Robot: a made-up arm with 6 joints.
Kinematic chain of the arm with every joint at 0, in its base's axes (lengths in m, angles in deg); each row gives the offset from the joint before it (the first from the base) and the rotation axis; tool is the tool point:
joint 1: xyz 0 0 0.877 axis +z
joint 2: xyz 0.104 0 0 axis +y
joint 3: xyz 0 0 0.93 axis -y
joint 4: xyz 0 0 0.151 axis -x
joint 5: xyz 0.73 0 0 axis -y
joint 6: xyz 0.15 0 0 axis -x
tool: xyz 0 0 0
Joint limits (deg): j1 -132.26..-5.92 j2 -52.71..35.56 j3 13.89..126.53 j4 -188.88..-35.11 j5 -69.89..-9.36 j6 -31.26..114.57
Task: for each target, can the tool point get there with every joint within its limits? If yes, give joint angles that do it. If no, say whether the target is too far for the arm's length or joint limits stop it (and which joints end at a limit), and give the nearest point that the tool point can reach.
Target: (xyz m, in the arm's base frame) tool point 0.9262 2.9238 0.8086
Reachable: no: too far | nearest point 0.4566 1.4414 1.2575 | short by 1.619 m
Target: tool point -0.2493 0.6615 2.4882
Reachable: yes | joints -65.66 -21.90 91.60 -61.09 -20.28 -17.17
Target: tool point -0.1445 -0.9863 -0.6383
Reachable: no: joint limits stop it (at a limit: joint 2, joint 3, joint 4, joint 5) | nearest point -0.2010 -1.3721 1.3782 | short by 2.054 m
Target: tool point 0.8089 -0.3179 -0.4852
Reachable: no: joint limits stop it (at a limit: joint 2, joint 3, joint 4, joint 5) | nearest point 1.2907 -0.5072 1.3782 | short by 1.934 m
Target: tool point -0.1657 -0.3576 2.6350
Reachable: yes | joints -120.70 20.51 99.47 -144.38 -27.31 40.52
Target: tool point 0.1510 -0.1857 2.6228
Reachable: yes | joints -58.30 -7.81 46.87 -164.79 -51.77 92.17
